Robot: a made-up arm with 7 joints. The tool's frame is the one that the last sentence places.
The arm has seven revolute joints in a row. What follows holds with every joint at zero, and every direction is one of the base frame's.
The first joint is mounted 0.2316 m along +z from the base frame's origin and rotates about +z.
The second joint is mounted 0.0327 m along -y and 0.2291 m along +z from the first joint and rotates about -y.
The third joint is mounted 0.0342 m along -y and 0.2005 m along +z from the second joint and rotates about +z.
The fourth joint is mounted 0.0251 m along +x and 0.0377 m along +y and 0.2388 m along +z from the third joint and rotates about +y.
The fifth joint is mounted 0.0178 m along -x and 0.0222 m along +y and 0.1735 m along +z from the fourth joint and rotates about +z.
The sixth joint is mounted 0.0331 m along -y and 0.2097 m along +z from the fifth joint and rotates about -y.
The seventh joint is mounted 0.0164 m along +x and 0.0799 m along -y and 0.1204 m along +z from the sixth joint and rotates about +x.
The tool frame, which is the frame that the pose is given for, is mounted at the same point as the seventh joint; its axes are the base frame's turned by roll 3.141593, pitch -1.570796 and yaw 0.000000 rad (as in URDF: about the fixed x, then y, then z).
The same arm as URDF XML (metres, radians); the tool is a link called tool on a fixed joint. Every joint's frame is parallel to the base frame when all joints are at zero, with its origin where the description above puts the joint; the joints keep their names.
<robot name="arm">
<joint name="joint 1" type="continuous"><parent link="base_link"/><child link="link1"/><origin xyz="0 0 0.2316"/><axis xyz="0 0 1"/></joint>
<joint name="joint 2" type="continuous"><parent link="link1"/><child link="link2"/><origin xyz="0 -0.0327 0.2291"/><axis xyz="0 -1 0"/></joint>
<joint name="joint 3" type="continuous"><parent link="link2"/><child link="link3"/><origin xyz="0 -0.0342 0.2005"/><axis xyz="0 0 1"/></joint>
<joint name="joint 4" type="continuous"><parent link="link3"/><child link="link4"/><origin xyz="0.0251 0.0377 0.2388"/><axis xyz="0 1 0"/></joint>
<joint name="joint 5" type="continuous"><parent link="link4"/><child link="link5"/><origin xyz="-0.0178 0.0222 0.1735"/><axis xyz="0 0 1"/></joint>
<joint name="joint 6" type="continuous"><parent link="link5"/><child link="link6"/><origin xyz="0 -0.0331 0.2097"/><axis xyz="0 -1 0"/></joint>
<joint name="joint 7" type="continuous"><parent link="link6"/><child link="link7"/><origin xyz="0.0164 -0.0799 0.1204"/><axis xyz="1 0 0"/></joint>
<joint name="tool_joint" type="fixed"><parent link="link7"/><child link="tool"/><origin xyz="0 0 0" rpy="-3.1416 -1.5708 0"/></joint>
<link name="base_link"/>
<link name="link1"/>
<link name="link2"/>
<link name="link3"/>
<link name="link4"/>
<link name="link5"/>
<link name="link6"/>
<link name="link7"/>
<link name="tool"/>
</robot>

